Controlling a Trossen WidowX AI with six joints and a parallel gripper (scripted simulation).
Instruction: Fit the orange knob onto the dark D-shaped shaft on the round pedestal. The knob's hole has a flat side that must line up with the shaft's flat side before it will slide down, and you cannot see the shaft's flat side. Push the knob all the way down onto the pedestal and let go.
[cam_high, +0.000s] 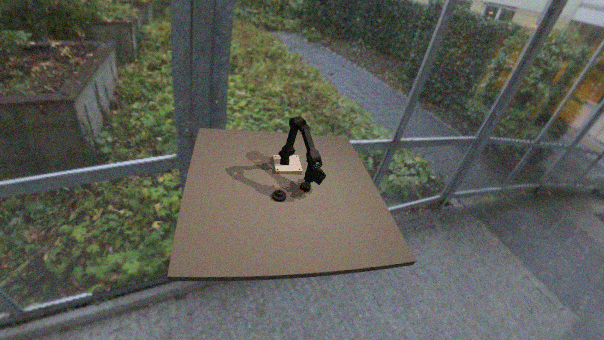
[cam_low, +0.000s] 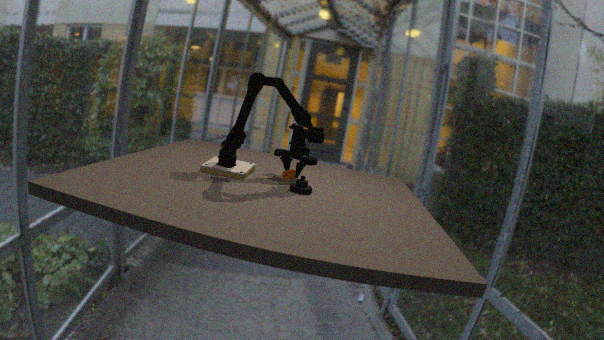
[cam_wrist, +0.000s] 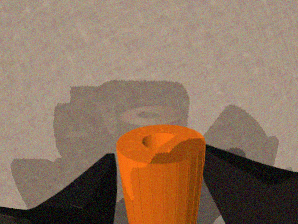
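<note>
Right now my gripper tip is 17 cm to the left of the dark round pedestal, 9 cm short of it and 2 cm below it. Also, from my gripper tip: orange knob: 2 cm to the right, 1 cm above.
</note>
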